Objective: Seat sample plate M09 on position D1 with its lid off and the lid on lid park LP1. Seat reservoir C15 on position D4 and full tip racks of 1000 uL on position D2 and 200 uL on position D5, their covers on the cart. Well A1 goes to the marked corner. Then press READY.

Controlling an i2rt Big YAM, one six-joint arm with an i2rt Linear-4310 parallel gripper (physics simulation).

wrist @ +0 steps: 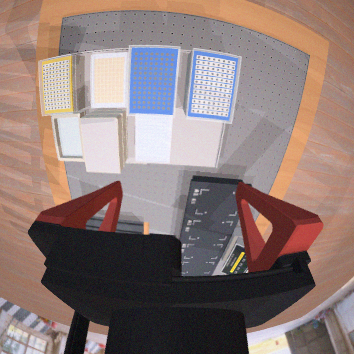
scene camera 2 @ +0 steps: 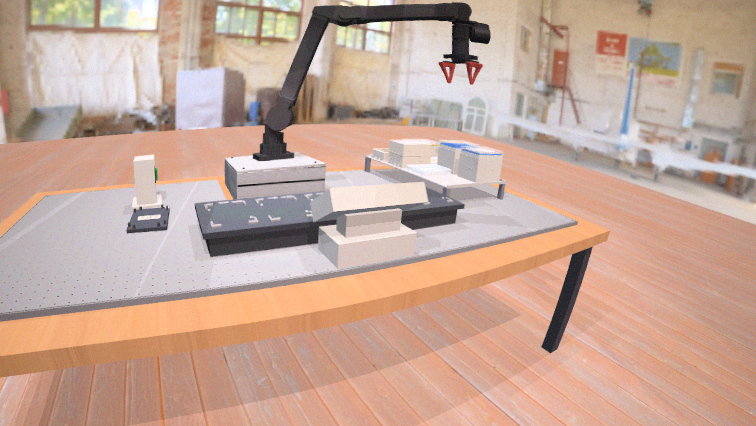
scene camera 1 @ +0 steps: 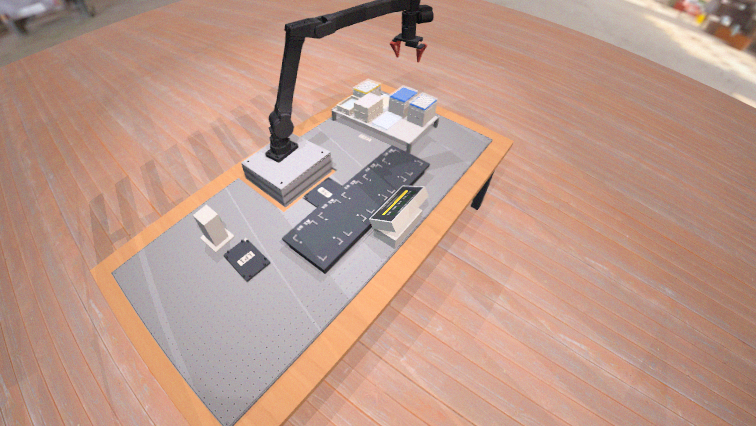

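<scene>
My gripper is open and empty, high above the cart. On its back row in the wrist view stand a yellow-edged tip rack, a plate with a pale orange grid, a solid blue-topped rack and a blue-edged rack with white cells. Before them are a pale open tray, a stacked off-white box and a flat white plate. The dark deck and lid park LP1 bear no labware. Names M09 and C15 are unreadable.
A tilted display panel stands at the deck's front side. A pale upright block with a green part stands behind LP1. The arm's box base stands behind the deck, beside a small dark labelled pad.
</scene>
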